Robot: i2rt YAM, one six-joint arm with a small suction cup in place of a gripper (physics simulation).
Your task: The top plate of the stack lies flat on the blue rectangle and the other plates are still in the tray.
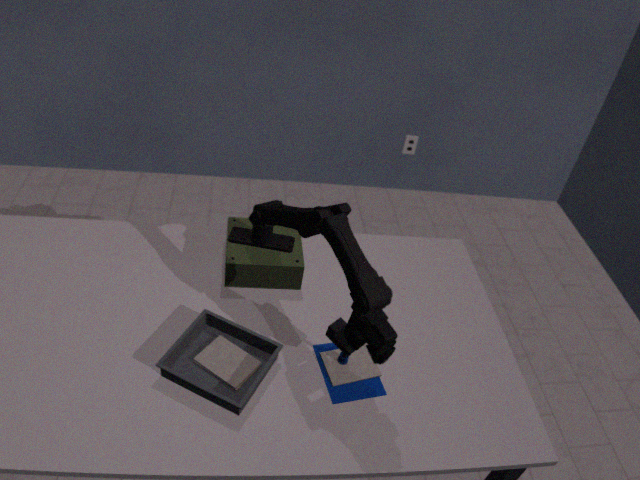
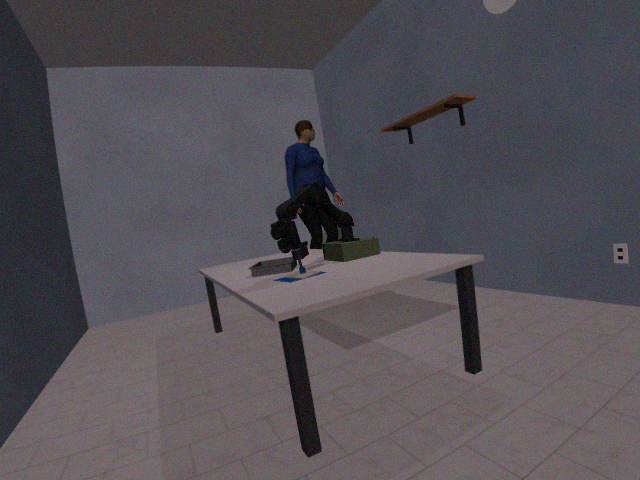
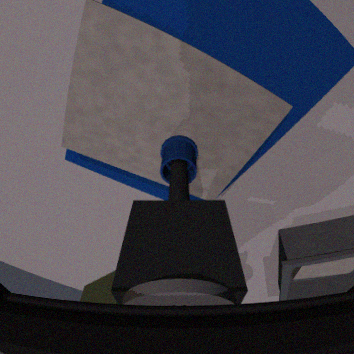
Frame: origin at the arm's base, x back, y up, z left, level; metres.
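Where they show: hand at its tool point: [image 1: 341,361] [image 2: 303,274] [image 3: 178,146]; arm's base at its link origin: [image 1: 261,240] [image 2: 348,240].
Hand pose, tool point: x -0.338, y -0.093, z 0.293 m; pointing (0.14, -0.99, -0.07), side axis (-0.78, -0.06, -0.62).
Things, the pixels of their top centre, and the offset from my tool point. "*": a spot on its surface instead. Level surfaces: height alone.
- pale square plate at its top centre: [image 3: 165,128] [image 1: 350,362] [image 2: 302,273] dy +0.012, dx -0.008, dz +0.024 m
- blue rectangle at a spot on its surface: [image 3: 281,46] [image 1: 347,392] * dy +0.000, dx -0.098, dz +0.022 m
- grey tray at its top centre: [image 1: 221,354] [image 2: 274,261] dy +0.050, dx -0.088, dz -0.316 m
- white table at its surface level: dy +0.000 m
A pale square plate [image 1: 357,370] [image 3: 140,105] lies on the blue rectangle [image 1: 356,393] [image 3: 281,46] [image 2: 289,279], turned a little so that one side reaches past the blue edge. My suction cup [image 1: 342,357] [image 3: 179,154] [image 2: 302,269] sits on the plate near one of its corners and is stuck to it. The grey tray [image 1: 175,356] [image 3: 316,235] [image 2: 270,267] stands to the left of the rectangle, with the other plates [image 1: 227,360] [image 3: 323,268] stacked inside it.
The arm's green base block [image 1: 263,263] [image 2: 351,250] [image 3: 98,289] stands at the back of the white table [image 1: 77,310]. A person in a blue top [image 2: 305,165] stands behind the table. A wall shelf [image 2: 429,110] hangs high on the right.
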